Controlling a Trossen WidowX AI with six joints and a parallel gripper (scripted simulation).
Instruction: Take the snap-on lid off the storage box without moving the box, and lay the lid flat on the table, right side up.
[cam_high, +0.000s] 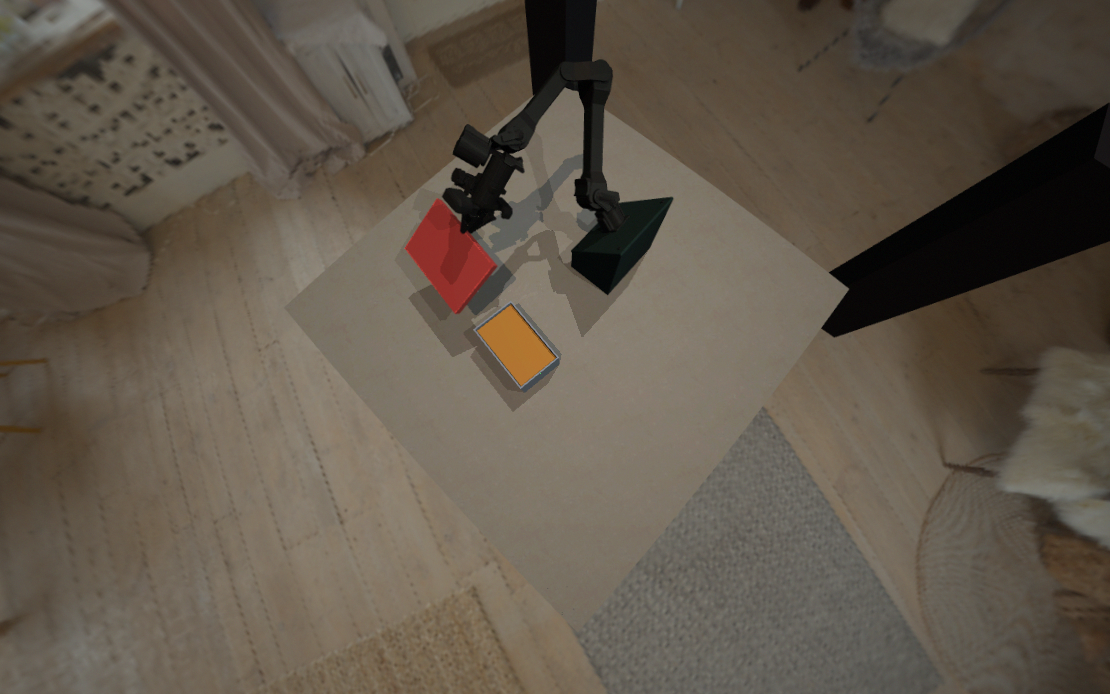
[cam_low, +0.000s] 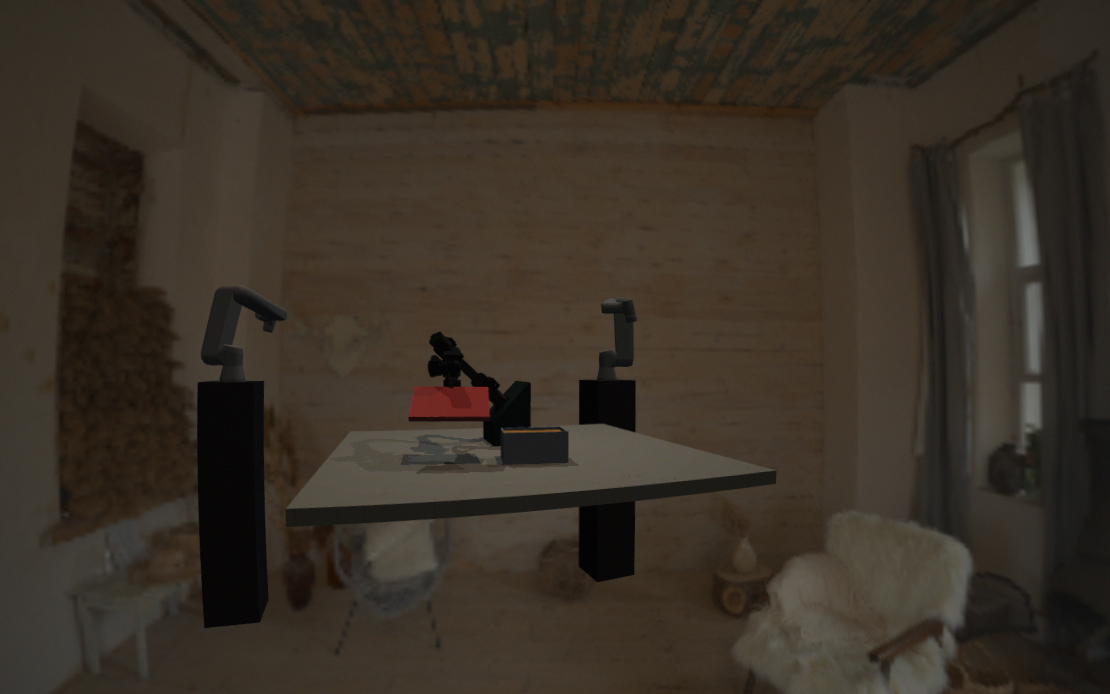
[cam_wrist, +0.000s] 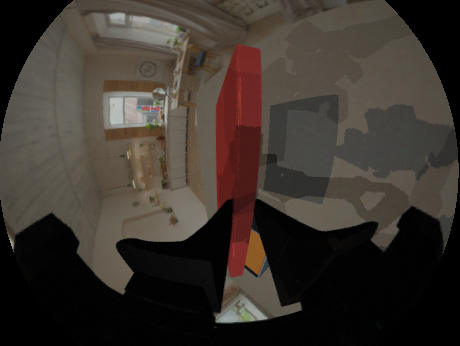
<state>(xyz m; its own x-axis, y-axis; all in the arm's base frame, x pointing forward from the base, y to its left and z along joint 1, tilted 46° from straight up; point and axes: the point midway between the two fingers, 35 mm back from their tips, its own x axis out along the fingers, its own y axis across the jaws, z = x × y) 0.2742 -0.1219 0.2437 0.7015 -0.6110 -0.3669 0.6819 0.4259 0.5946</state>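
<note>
The red lid lies 70 mm ahead of my gripper tip, 20 mm to the right of it and 40 mm below it. From my gripper tip the other things lie so: storage box (130 mm ahead, 250 mm to the left, 180 mm below).
</note>
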